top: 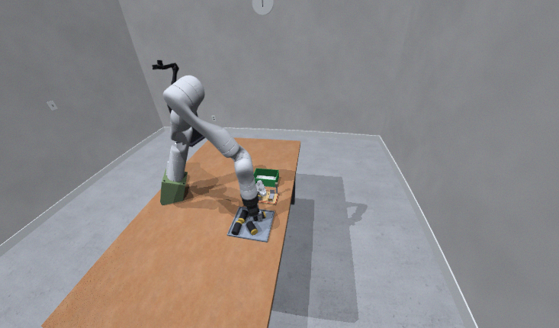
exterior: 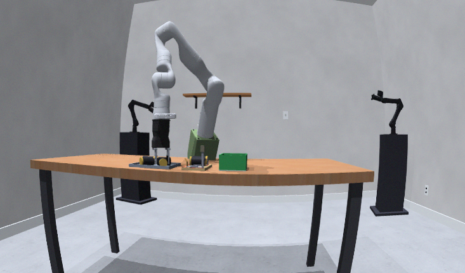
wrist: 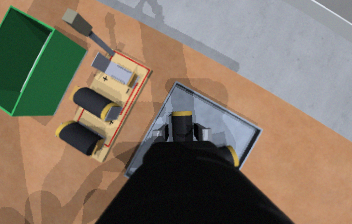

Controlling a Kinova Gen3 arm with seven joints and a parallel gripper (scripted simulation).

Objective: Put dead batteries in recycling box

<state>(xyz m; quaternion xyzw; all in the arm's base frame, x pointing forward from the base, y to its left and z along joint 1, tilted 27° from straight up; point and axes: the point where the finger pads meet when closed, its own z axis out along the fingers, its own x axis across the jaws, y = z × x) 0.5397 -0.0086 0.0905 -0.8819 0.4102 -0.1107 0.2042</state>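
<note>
Right now my hand is 4 cm to the left of the grey tray, 3 cm above it and 2 cm past it. Round my hand: green recycling box: 28 cm to the left, 9 cm behind, 1 cm below.
</note>
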